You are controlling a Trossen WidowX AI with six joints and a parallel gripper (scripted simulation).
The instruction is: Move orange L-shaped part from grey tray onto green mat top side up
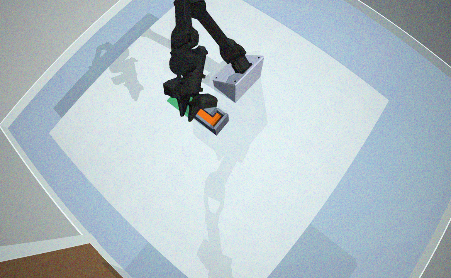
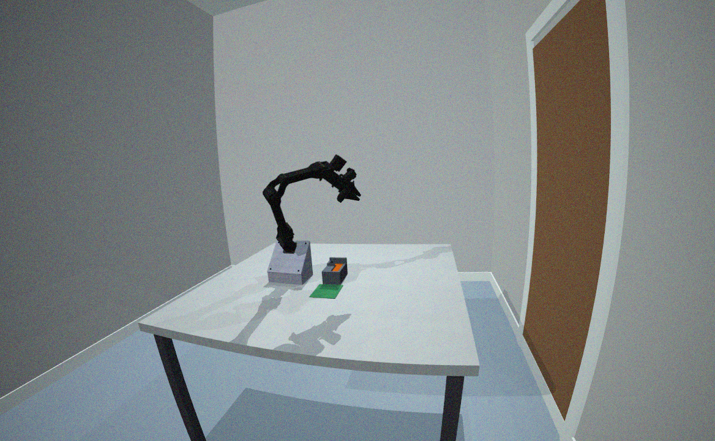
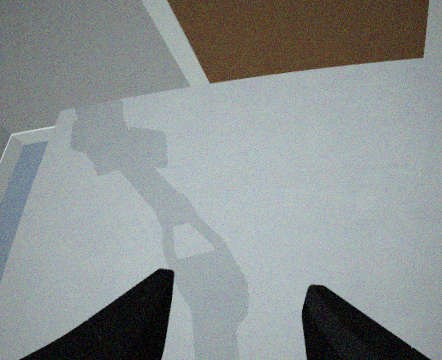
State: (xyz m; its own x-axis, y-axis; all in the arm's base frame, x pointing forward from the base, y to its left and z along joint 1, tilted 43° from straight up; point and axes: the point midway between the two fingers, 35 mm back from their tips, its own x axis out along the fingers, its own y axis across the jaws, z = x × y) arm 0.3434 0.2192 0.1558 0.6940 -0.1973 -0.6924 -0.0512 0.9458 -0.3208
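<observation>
Right now the orange L-shaped part is 350 mm below my gripper tip, 130 mm behind it and 60 mm to the right of it. From my gripper tip the other things lie so: green mat (410 mm below, 220 mm to the right, 120 mm behind).
</observation>
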